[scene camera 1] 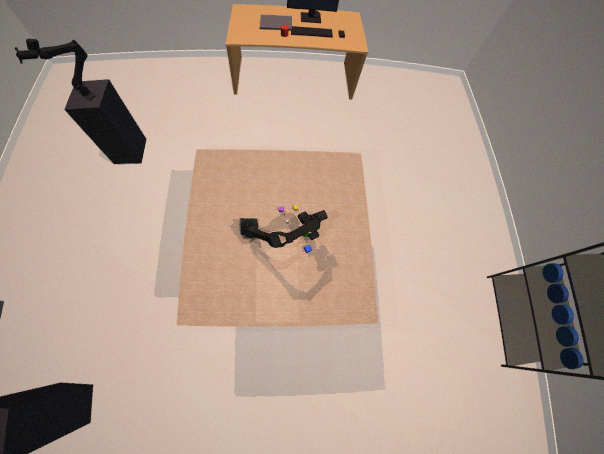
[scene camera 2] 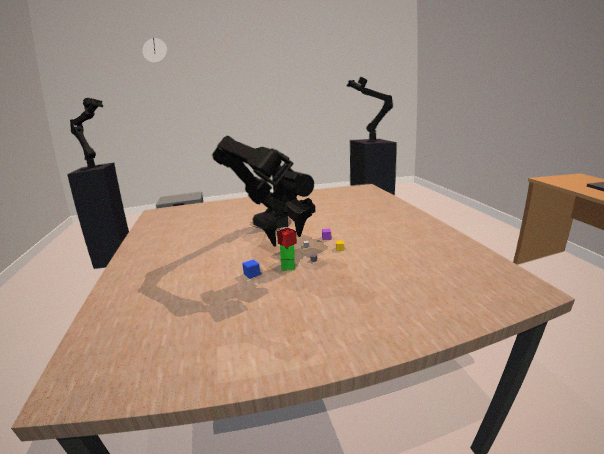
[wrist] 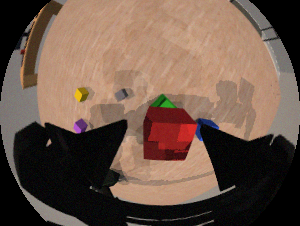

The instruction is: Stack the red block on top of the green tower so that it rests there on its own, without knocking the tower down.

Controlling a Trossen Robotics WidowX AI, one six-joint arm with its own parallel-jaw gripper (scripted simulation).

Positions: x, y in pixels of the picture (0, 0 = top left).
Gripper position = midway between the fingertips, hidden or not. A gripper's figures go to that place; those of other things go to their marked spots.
Labels:
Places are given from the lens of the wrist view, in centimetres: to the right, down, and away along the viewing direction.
gripper (wrist: 165, 126): 2, 2, 10
red block (wrist: 167, 132): 1, 1, 6

